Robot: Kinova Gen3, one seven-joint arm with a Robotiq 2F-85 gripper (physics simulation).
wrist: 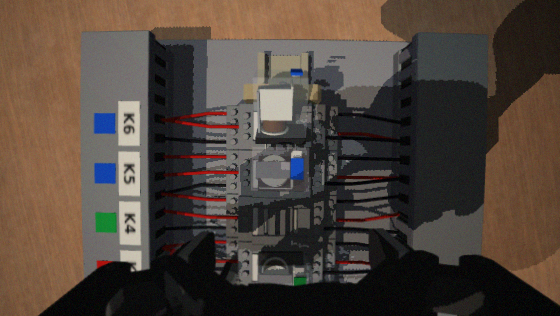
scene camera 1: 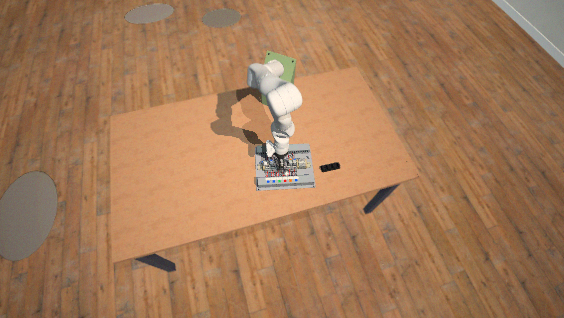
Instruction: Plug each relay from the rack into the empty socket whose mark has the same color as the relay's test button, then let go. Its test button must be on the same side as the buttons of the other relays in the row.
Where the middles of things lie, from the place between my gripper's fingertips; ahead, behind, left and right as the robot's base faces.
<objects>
The grey relay panel [scene camera 1: 258, 158] lies 20 mm ahead of my hand, 20 mm to the left of it and 50 mm below it.
</objects>
